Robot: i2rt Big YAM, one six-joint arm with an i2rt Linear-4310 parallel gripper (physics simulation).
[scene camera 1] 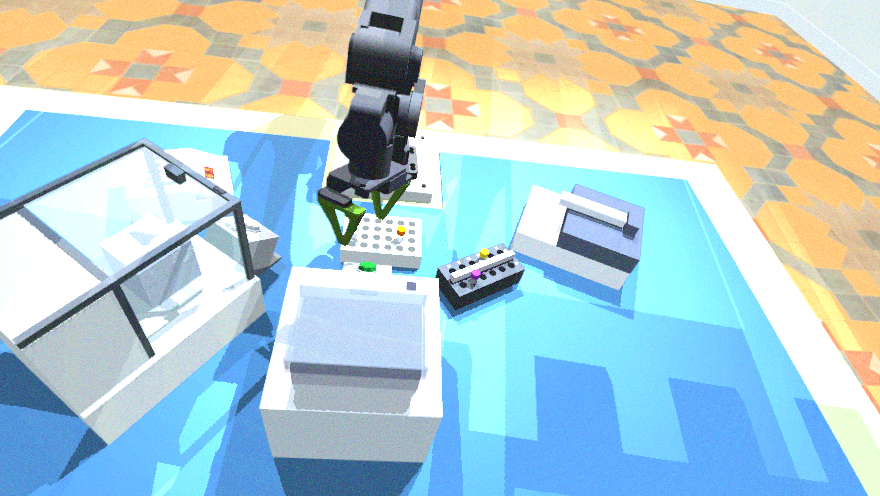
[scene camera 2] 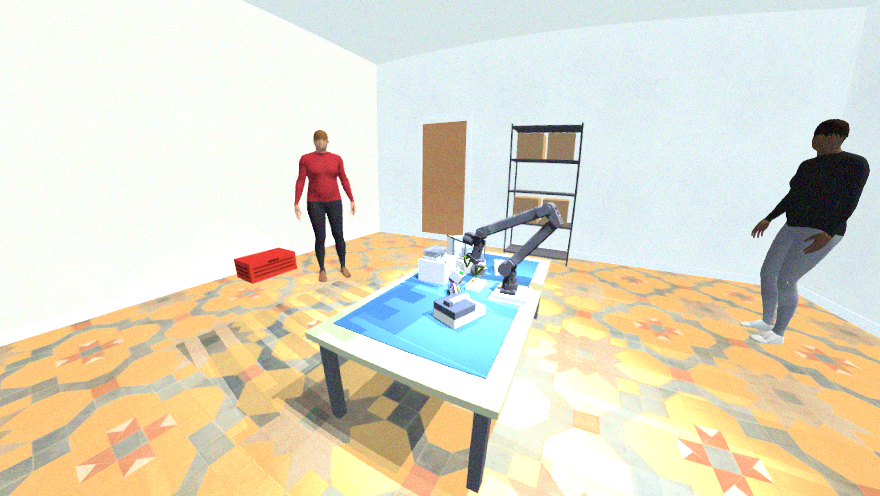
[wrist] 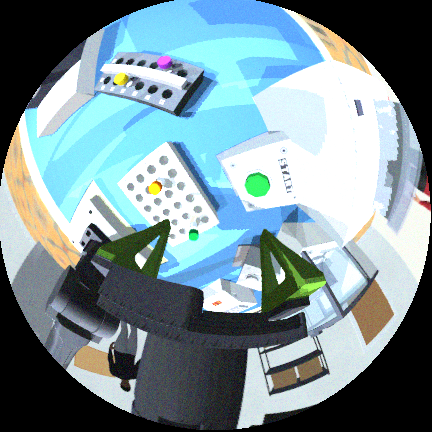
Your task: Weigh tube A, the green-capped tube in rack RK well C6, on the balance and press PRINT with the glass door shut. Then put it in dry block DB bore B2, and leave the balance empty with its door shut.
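Frame: origin at the arm's base, x left, y back, z up, level; metres.
Seen in the pictures: gripper, fingertip midpoint: [scene camera 1: 362,230] [scene camera 2: 471,271] [wrist: 214,228]; arm's base, link origin: [scene camera 2: 509,290].
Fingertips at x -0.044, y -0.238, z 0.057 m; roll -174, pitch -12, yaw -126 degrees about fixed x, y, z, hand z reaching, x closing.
Note:
Pixels of each thing's top centre, then the offset from my fingertips to it. "spot": a spot on its surface instead.
- White rack RK, top centre: [wrist: 167,203] [scene camera 1: 382,233] [scene camera 2: 476,282] dx +0.035, dy +0.043, dz -0.050 m
- green-capped tube A, top centre: [wrist: 193,236] dx -0.013, dy +0.037, dz -0.025 m
- orange-capped tube, top centre: [wrist: 153,188] [scene camera 1: 401,229] dx +0.063, dy +0.032, dz -0.025 m
- balance, surface spot: [scene camera 1: 184,357] spot: dx -0.211, dy -0.191, dz -0.037 m
- green START button, top centre: [wrist: 261,187] [scene camera 1: 368,263] dx +0.009, dy -0.059, dz -0.005 m
- large white machine, top centre: [scene camera 1: 366,273] [scene camera 2: 444,250] dx +0.001, dy -0.171, dz +0.110 m
- grey-and-white device, top centre: [scene camera 1: 591,202] [scene camera 2: 460,295] dx +0.381, dy +0.067, dz +0.022 m
- grey-white unit, surface spot: [scene camera 1: 257,249] spot: dx -0.148, dy -0.023, dz -0.024 m
White rack RK [scene camera 1: 382,255] [wrist: 166,149] holds the green-capped tube A [wrist: 193,235], upright near one corner, and an orange-capped tube [scene camera 1: 400,231] [wrist: 154,188]. My gripper [scene camera 1: 363,229] [scene camera 2: 472,267] [wrist: 214,228] is open and empty above the rack, with the green cap between and beyond its fingertips in the wrist view. A finger hides that cap in scene camera 1. The balance [scene camera 1: 184,357] has a glass housing at the left; its door position and pan are unclear. The dark two-row block [scene camera 1: 486,294] [wrist: 190,97], apparently DB, holds yellow- and purple-capped tubes.
A green START button [scene camera 1: 367,266] [wrist: 257,185] sits beside the rack, next to a large white machine [scene camera 1: 357,434] with a clear lid. A grey-and-white device [scene camera 1: 603,237] with a handle stands beyond the dark block. A grey-white unit [scene camera 1: 257,249] is beside the balance.

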